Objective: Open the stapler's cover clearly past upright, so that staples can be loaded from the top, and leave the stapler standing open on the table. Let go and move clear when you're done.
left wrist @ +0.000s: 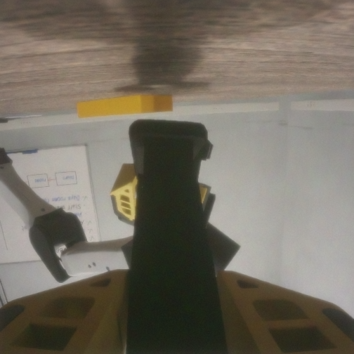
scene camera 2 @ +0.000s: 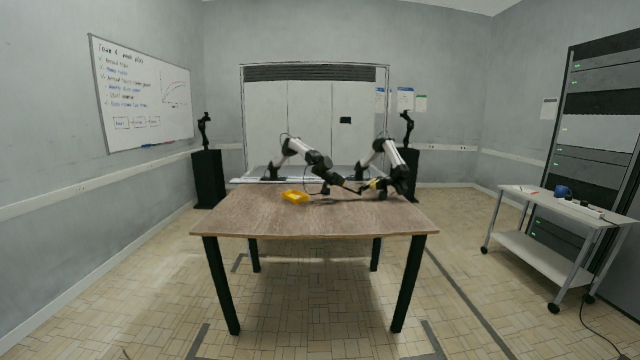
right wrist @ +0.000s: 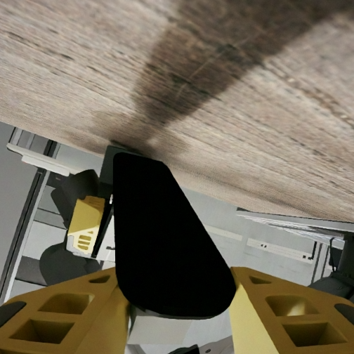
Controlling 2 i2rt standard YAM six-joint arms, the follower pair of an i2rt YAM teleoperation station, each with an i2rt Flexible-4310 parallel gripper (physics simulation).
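Frame: origin at the left arm's base, x right, y ahead, z up, level; metres.
Seen in the pictures: left gripper, fingertip midpoint: [scene camera 2: 368, 185]; right gripper, fingertip midpoint: [scene camera 2: 343, 185]; left arm's base, origin of the base link: [scene camera 2: 358, 179]; right arm's base, origin of the base link: [scene camera 2: 273, 179].
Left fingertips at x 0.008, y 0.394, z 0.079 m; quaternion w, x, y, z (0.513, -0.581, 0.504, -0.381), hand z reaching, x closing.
Offsets run from my left fingertips to a thing's top centre. "spot": to the spot under its first point. Level surfaces: height alone.
The black stapler @(spot: dy +0.029, dx +0.089, dz -0.019 m) [scene camera 2: 353, 190] [left wrist: 167, 200] [right wrist: 160, 230] is held between the two grippers, low over the table @(dz -0.083 m) [scene camera 2: 310, 220]. A long dark part of it fills the middle of each wrist view; which part is the cover, and its exact angle, I cannot tell. My left gripper [scene camera 2: 366, 188] [left wrist: 173, 282] is shut on one part of the stapler. My right gripper [scene camera 2: 345, 184] [right wrist: 179, 278] is shut on another part, coming from the other side. The stapler's long parts hide much of the opposite gripper in each wrist view.
A yellow tray @(spot: dy -0.018, dx +0.422, dz -0.077 m) [scene camera 2: 295, 196] [left wrist: 125, 106] stands on the table, left of the grippers in the scene view. The two arms reach in from the table's back edge, with their gripper ends close together.
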